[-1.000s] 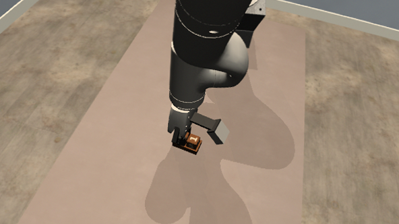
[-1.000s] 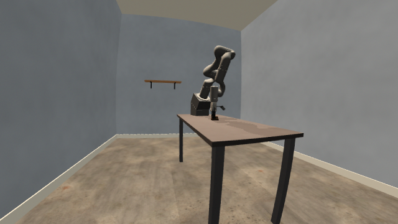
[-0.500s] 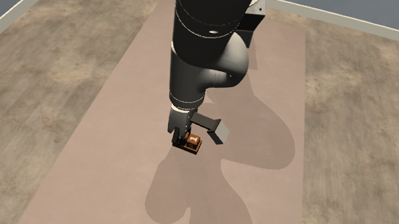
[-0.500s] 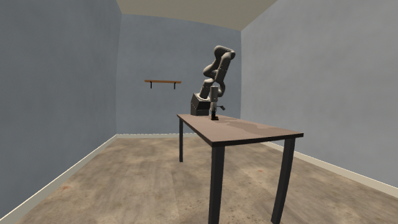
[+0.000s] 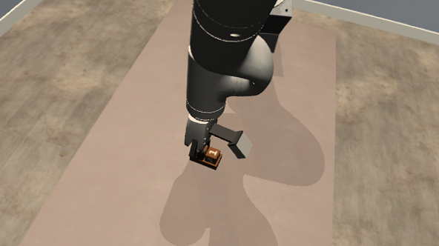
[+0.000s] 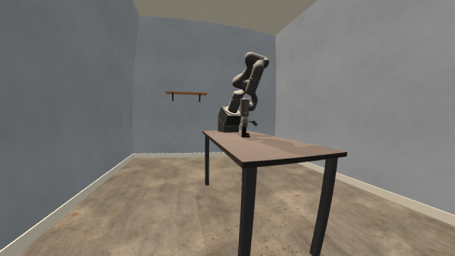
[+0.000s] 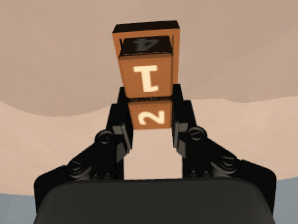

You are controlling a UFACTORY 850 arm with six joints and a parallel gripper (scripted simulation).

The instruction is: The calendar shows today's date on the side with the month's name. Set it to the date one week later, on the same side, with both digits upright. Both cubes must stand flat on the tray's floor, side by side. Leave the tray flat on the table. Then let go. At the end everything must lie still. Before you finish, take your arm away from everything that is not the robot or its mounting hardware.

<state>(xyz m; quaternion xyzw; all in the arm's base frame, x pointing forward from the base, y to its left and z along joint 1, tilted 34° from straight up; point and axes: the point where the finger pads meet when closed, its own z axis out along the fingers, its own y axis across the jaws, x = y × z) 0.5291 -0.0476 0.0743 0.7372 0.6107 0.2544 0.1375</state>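
Now: the wooden cube 20 mm below my hand. The rest, counted from my hand: wooden tray: 30 mm below, 20 mm to the left.
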